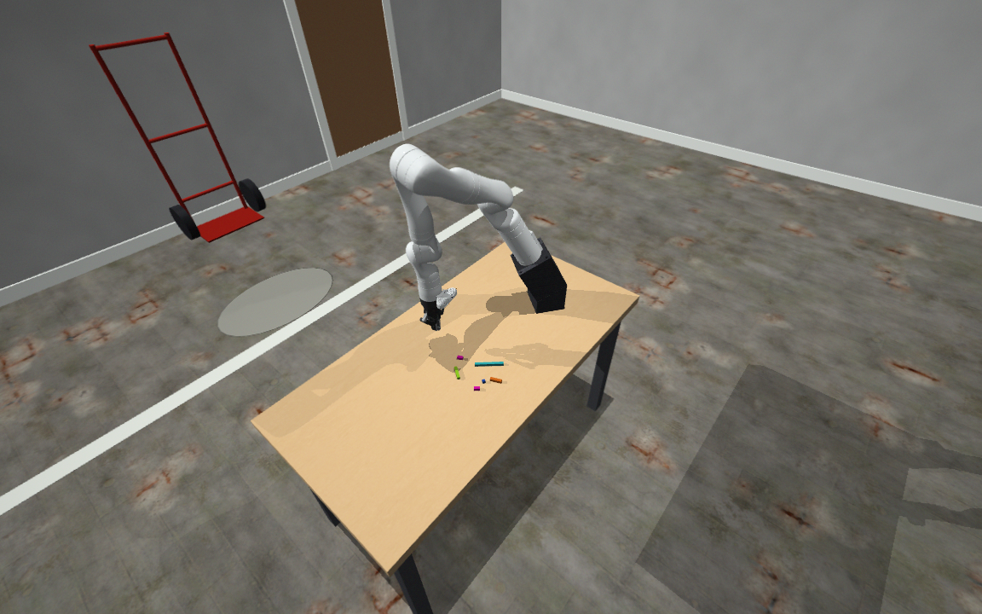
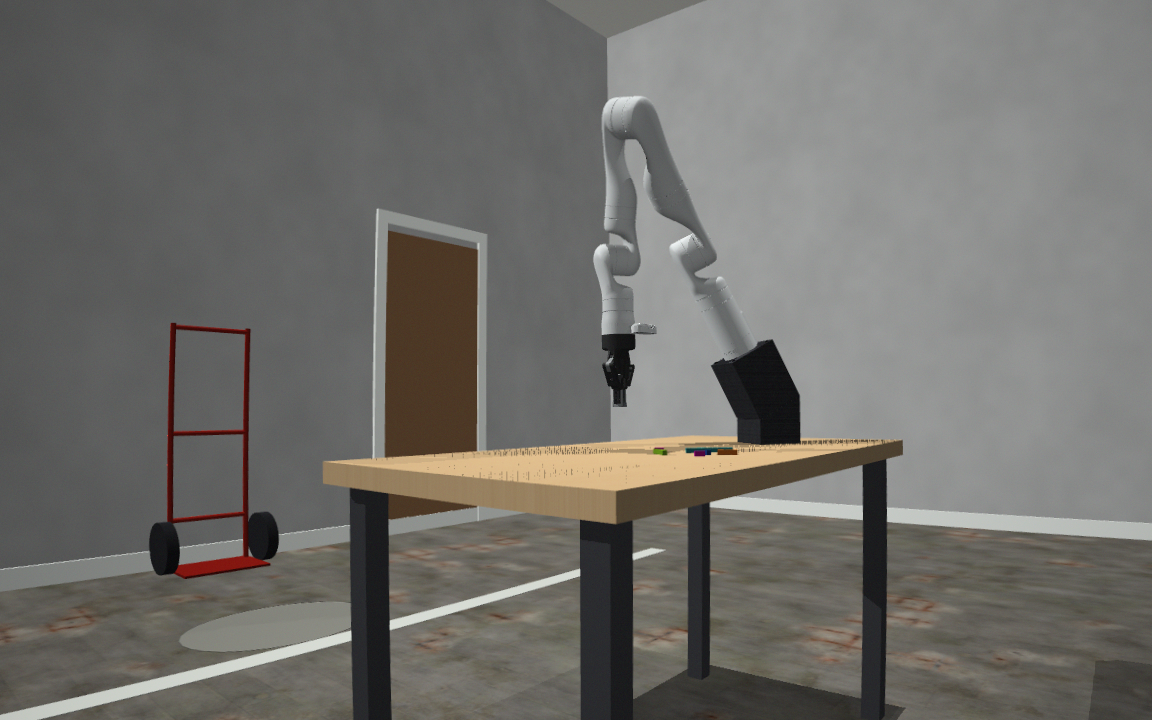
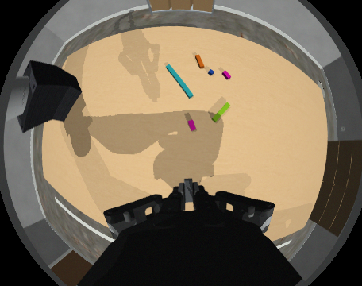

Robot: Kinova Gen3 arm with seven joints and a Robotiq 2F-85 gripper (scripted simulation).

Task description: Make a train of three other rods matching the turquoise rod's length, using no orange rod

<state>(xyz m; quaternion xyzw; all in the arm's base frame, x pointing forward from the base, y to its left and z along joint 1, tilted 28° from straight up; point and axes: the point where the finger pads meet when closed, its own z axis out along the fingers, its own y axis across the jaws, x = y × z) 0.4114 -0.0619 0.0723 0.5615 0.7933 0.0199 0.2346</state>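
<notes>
My gripper is now 40 mm short of the lime rod, 140 mm to the right of it and 110 mm above it. Also, from my hand: grey rod (10 mm below); turquoise rod (70 mm behind, 190 mm to the left, 110 mm below); blue rod (230 mm to the left, 110 mm below).
</notes>
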